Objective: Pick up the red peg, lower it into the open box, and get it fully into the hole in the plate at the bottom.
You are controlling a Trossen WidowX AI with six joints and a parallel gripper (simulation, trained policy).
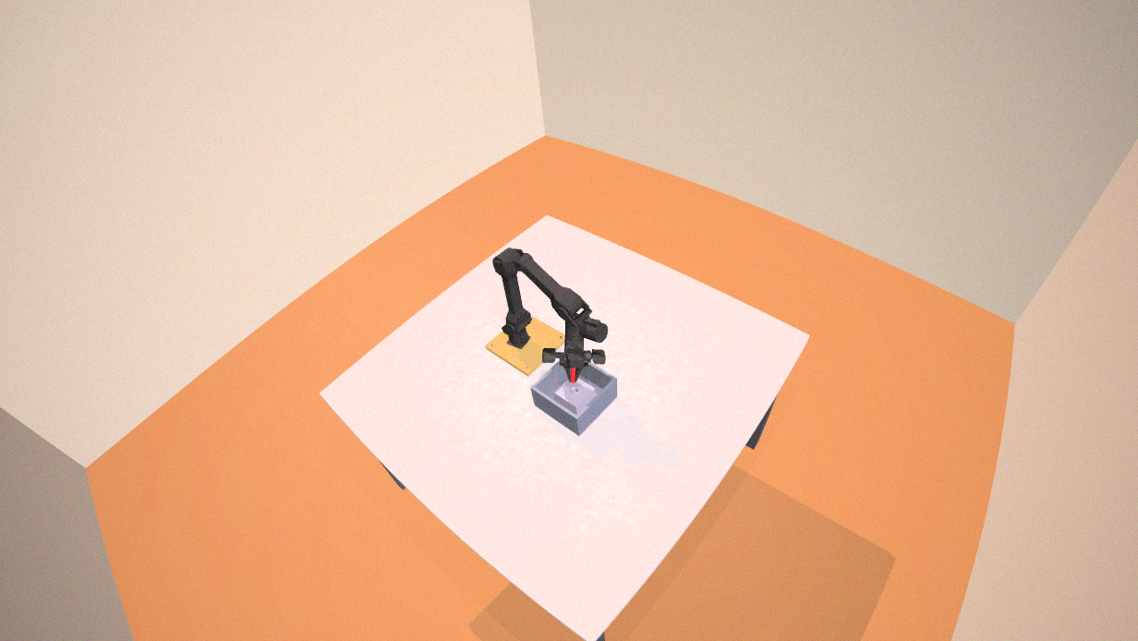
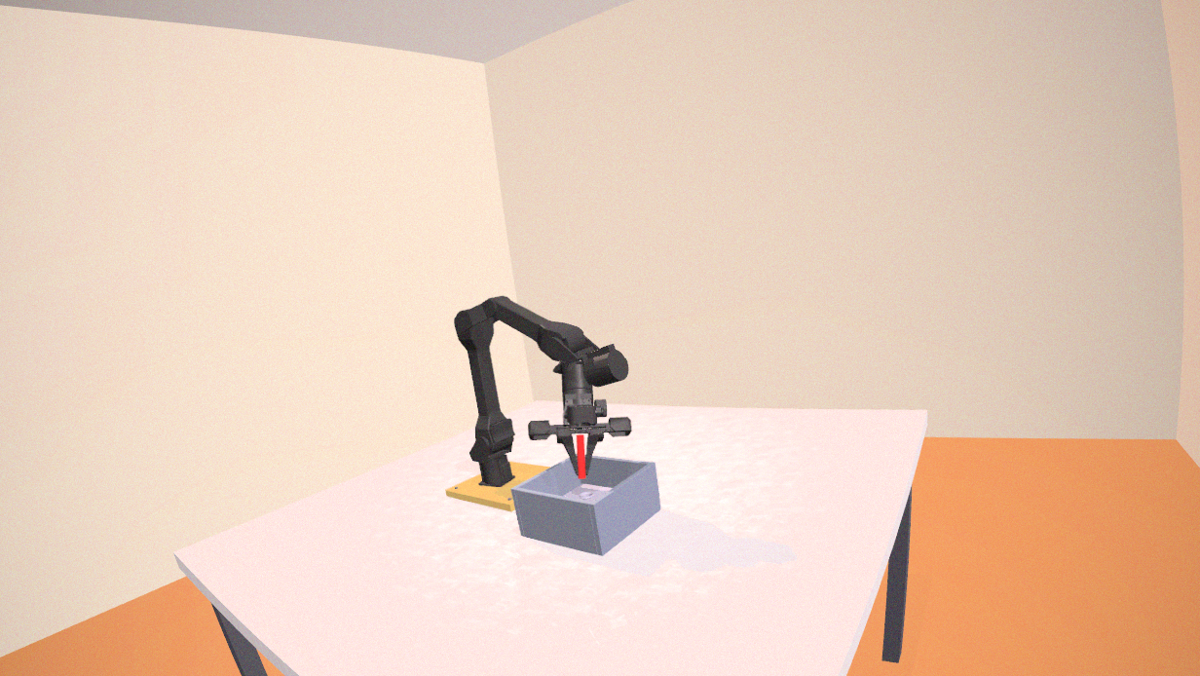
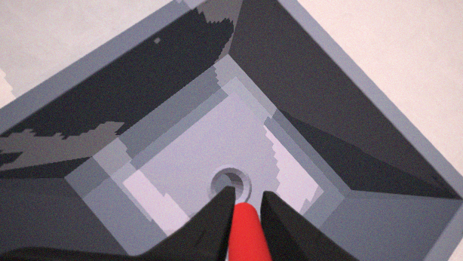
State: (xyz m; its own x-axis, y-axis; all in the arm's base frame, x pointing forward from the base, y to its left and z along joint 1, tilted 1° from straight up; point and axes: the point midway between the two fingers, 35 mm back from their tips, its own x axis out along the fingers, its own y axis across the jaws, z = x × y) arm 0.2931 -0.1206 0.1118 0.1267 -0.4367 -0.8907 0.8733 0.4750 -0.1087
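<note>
Now: the pale plate 50 mm below my gripper tip. From my gripper tip the other things lie so: red peg (30 mm above, 20 mm to the left, 10 mm behind); grey box (70 mm below).
</note>
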